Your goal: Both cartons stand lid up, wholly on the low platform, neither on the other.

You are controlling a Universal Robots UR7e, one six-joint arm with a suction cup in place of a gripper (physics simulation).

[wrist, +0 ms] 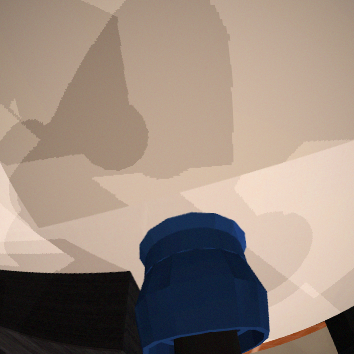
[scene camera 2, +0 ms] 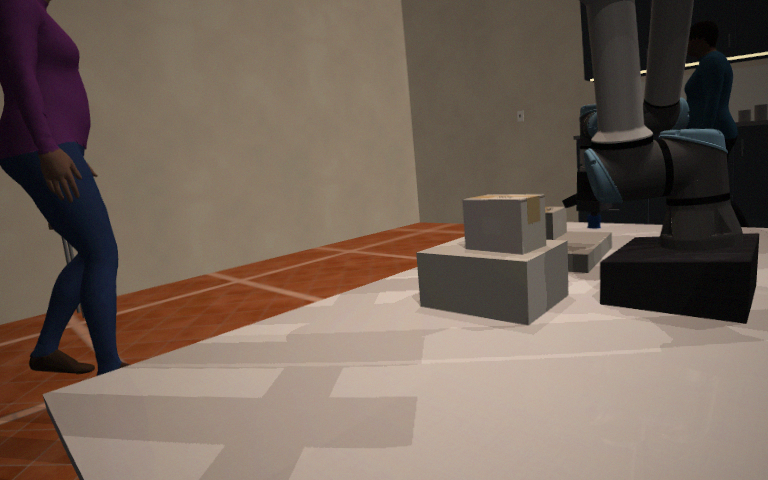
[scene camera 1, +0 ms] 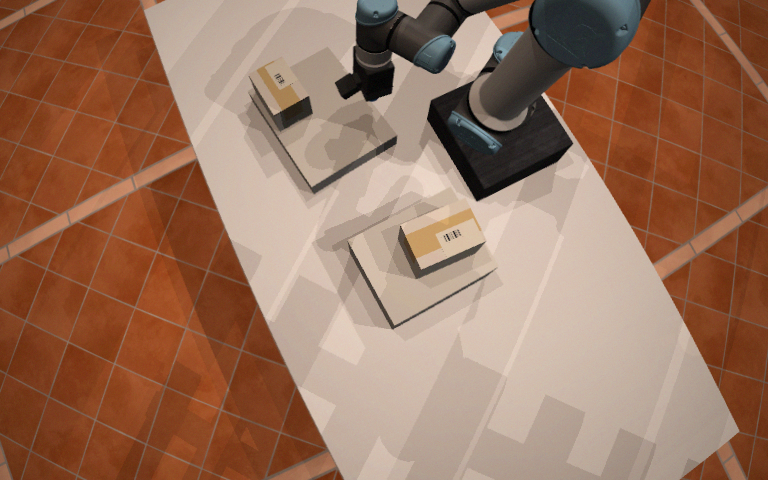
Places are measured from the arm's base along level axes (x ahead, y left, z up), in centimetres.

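Pixels of known places: hand, its tool point: [wrist: 193, 254] [scene camera 2: 593, 227]; arm's base, origin of its link: [scene camera 2: 700, 242].
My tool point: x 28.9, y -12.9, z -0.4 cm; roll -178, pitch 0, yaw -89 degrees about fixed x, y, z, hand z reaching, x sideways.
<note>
Ahead of a thing's pixels: the offset from my tool point to its middle. Level surfaces: height alone.
One carton @(dz -1.0, dx +19.9, dy -9.2 cm) [scene camera 1: 280, 93] [scene camera 2: 557, 223] stands with its taped, labelled top up on the low platform @(dz -7.5, dx +12.3, dy -3.3 cm) [scene camera 1: 305, 164] [scene camera 2: 591, 249] [wrist: 280, 100], close along its left edge in scene camera 1. I cannot tell whether it overhangs slightly. The other carton @(dz +7.3, dx +0.9, dy +39.6 cm) [scene camera 1: 444, 240] [scene camera 2: 492, 223] stands lid up on the taller platform @(dz -3.9, dx +3.9, dy +40.0 cm) [scene camera 1: 396, 300] [scene camera 2: 475, 283]. My suction cup [scene camera 1: 370, 99] [scene camera 2: 593, 220] [wrist: 192, 235] is blue and points down, with no carton on it. It is near the low platform's side towards the arm base, apart from both cartons.
The arm's black base block [scene camera 1: 509, 164] [scene camera 2: 673, 283] [wrist: 65, 310] stands beside both platforms on the pale table @(dz -9.9 cm) [scene camera 1: 566, 339] [scene camera 2: 509, 407]. A person in purple [scene camera 2: 45, 96] stands at the left beyond the table, and a person in teal [scene camera 2: 710, 90] stands behind the arm.
</note>
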